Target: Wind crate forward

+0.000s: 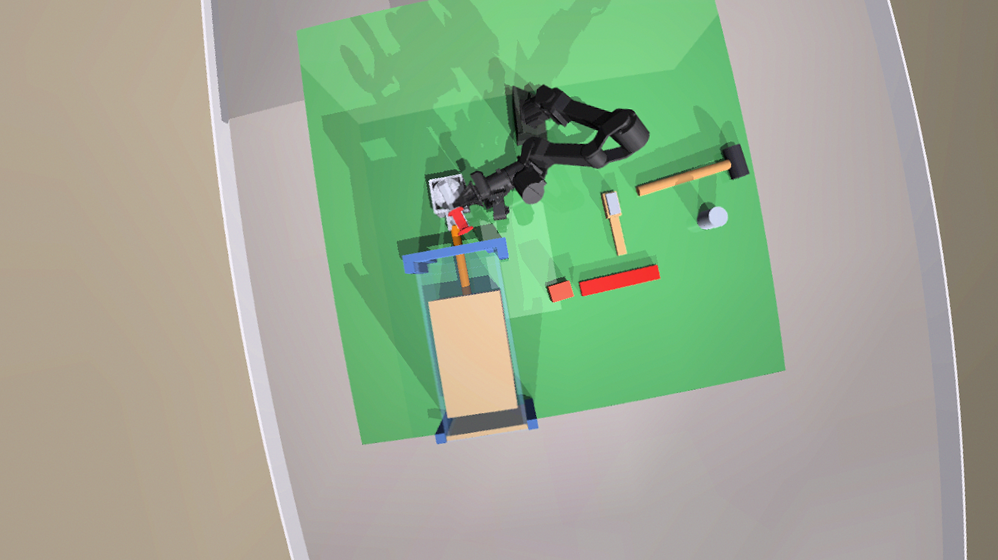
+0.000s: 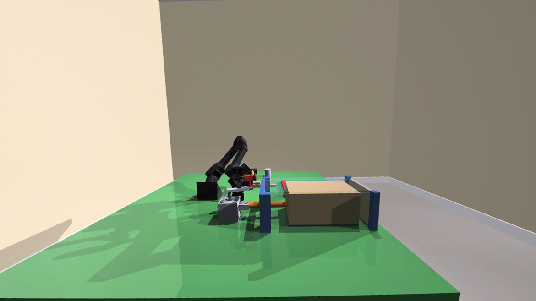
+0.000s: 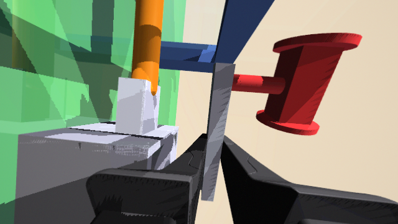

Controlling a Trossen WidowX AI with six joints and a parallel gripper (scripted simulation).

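Now: gripper tip 40 mm below the red knob, 40 mm short of it and 20 mm to the right of it. From my gripper tip the other things lie so: blue steel frame: 110 mm ahead, 30 mm below; winch: 100 mm below, 60 mm behind, 30 mm to the right; winch handle: 10 mm to the left, 10 mm ahead, 10 mm above.
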